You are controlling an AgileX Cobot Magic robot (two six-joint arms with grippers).
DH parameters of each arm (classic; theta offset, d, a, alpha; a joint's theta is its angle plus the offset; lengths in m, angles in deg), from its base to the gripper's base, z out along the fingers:
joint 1: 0 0.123 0 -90
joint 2: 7.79 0 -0.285 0
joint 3: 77.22 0 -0.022 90
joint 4: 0 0.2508 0 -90
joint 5: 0 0 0.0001 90
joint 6: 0 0.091 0 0
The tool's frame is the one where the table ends.
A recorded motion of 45 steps. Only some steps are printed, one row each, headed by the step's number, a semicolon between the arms.
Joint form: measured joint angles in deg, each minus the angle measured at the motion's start. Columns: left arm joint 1, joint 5, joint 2, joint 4, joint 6, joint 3; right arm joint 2, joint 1, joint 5, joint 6, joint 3, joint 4.
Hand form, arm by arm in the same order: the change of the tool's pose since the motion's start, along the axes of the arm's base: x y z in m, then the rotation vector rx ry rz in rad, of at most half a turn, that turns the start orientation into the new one. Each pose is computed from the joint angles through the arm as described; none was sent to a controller.
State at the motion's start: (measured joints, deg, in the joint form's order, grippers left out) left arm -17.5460 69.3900 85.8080 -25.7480 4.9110 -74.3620; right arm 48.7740 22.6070 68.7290 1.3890 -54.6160 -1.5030
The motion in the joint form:
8: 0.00 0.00 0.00 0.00 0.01 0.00; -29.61 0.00 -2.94 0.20 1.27 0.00
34: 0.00 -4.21 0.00 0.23 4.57 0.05; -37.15 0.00 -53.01 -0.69 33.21 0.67
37: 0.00 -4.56 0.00 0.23 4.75 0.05; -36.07 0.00 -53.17 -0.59 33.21 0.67
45: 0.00 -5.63 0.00 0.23 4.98 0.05; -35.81 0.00 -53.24 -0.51 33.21 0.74
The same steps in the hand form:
8: 0.0000 0.0000 0.0000 0.0000 -0.0001 -0.0002; -0.1160 -0.0483 0.0344 0.2118 -0.5033 -0.0011
34: 0.0064 -0.0005 0.0012 0.0000 -0.1019 -0.0383; -0.0693 -0.0269 -0.0511 0.3778 -0.9190 0.0271
37: 0.0070 -0.0006 0.0014 -0.0007 -0.1087 -0.0383; -0.0662 -0.0256 -0.0520 0.3733 -0.9035 0.0262
45: 0.0086 -0.0008 0.0019 -0.0035 -0.1270 -0.0336; -0.0655 -0.0252 -0.0522 0.3744 -0.8995 0.0252

